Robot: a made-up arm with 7 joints. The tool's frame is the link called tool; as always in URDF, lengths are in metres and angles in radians. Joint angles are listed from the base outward. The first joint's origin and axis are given. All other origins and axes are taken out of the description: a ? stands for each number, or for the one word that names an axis. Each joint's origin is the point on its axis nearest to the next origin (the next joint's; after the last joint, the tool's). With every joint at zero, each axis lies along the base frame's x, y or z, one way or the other. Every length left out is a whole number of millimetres.
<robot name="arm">
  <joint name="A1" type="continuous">
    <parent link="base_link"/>
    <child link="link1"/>
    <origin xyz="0 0 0.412" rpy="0 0 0"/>
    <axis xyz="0 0 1"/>
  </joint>
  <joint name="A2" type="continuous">
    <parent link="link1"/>
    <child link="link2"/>
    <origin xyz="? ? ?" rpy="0 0 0"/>
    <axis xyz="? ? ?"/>
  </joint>
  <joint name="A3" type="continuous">
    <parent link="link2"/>
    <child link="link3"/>
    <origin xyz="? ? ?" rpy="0 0 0"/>
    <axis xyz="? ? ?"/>
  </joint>
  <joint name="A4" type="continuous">
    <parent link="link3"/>
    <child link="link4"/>
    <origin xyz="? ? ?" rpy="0 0 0"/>
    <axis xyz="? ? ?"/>
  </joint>
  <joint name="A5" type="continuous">
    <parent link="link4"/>
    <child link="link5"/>
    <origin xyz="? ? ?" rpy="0 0 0"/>
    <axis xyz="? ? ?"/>
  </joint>
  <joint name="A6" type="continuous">
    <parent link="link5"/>
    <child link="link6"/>
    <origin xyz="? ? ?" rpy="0 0 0"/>
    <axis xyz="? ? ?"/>
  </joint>
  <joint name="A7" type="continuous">
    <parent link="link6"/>
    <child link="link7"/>
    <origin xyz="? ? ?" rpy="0 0 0"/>
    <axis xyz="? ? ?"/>
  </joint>
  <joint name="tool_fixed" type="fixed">
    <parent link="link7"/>
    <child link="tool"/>
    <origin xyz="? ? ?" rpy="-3.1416 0 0"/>
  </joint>
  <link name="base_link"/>
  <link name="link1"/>
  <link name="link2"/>
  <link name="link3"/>
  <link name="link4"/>
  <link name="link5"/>
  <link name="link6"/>
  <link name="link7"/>
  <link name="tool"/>
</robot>
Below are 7 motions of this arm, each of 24 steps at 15 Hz.
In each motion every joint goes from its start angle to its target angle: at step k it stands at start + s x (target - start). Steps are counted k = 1, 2, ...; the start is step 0. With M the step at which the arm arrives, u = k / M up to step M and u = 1 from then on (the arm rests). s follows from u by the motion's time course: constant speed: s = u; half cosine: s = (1 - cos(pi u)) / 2; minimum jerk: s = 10 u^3 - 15 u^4 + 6 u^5.
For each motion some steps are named. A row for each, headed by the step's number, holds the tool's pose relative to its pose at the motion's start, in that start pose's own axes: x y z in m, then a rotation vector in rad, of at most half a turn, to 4 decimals.
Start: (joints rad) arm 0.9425 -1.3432 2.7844 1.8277 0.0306 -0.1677 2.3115
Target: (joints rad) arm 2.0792 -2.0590 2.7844 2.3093 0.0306 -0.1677 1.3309
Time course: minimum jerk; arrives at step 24
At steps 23, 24:
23: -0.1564 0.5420 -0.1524 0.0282 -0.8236 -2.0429
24: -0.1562 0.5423 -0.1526 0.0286 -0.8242 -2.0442

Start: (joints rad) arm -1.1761 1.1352 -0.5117 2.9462 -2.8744 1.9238 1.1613
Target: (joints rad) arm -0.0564 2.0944 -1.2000 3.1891 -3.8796 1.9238 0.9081
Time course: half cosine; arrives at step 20
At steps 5, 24:
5: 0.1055 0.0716 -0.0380 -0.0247 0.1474 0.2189
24: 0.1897 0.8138 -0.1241 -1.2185 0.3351 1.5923

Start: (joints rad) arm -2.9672 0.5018 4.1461 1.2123 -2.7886 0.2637 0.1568
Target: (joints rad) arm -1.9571 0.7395 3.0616 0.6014 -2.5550 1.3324 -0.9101
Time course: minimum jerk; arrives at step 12
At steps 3, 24:
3: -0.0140 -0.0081 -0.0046 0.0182 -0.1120 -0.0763
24: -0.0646 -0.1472 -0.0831 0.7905 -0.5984 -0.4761

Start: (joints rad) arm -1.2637 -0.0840 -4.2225 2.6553 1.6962 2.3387 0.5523
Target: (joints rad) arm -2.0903 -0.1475 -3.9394 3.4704 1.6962 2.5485 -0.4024
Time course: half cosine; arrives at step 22
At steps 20, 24:
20: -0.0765 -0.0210 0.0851 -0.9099 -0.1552 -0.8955
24: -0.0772 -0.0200 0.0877 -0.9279 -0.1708 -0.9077

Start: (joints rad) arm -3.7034 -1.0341 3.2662 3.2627 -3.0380 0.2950 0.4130
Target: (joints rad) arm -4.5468 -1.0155 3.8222 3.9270 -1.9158 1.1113 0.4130
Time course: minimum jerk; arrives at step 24
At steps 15, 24:
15: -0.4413 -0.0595 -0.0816 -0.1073 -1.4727 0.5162
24: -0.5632 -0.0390 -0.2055 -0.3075 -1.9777 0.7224

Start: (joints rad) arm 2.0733 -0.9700 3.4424 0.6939 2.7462 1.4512 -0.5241
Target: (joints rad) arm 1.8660 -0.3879 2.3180 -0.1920 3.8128 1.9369 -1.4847
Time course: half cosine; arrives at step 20
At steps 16, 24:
16: -0.0264 -0.1074 -0.3886 1.2933 1.7491 -0.8516
24: -0.0445 -0.0750 -0.4113 1.3094 2.0329 -0.8131

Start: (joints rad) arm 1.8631 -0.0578 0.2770 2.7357 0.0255 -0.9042 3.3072
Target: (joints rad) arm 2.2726 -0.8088 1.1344 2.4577 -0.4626 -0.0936 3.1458
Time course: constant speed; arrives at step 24
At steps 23, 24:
23: -0.3347 0.1854 0.1103 -0.4404 0.1612 0.5251
24: -0.3574 0.1903 0.1070 -0.4765 0.1532 0.5283

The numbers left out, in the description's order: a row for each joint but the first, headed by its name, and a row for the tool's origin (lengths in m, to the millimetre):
A2: xyz 0 0 0, axis 0 1 0
A3: xyz 0 0 0.217, axis 0 0 1
A4: xyz 0.052 0 0, axis 0 -1 0
A5: xyz 0.065 0 -0.287, axis 0 0 -1
A6: xyz 0 0 0, axis 0 1 0
A7: xyz 0.07 0 -0.089, axis 0 0 -1
tool: xyz 0 0 0

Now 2 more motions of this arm.
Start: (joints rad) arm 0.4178 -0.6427 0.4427 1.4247 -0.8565 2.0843 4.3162
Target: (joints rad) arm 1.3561 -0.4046 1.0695 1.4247 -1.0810 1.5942 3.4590
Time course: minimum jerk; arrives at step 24
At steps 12, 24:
12: 0.1404 -0.0426 -0.1600 -0.6617 -0.5781 -0.8141
24: 0.2647 -0.2619 -0.2119 -1.2636 -1.4697 -1.3457

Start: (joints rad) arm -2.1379 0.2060 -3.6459 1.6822 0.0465 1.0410 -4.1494
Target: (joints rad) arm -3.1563 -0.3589 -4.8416 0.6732 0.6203 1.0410 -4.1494
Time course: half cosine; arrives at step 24
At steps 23, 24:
23: 0.5927 0.4205 -0.1657 0.3527 0.6786 2.5252
24: 0.5915 0.4237 -0.1666 0.3597 0.6763 2.5364

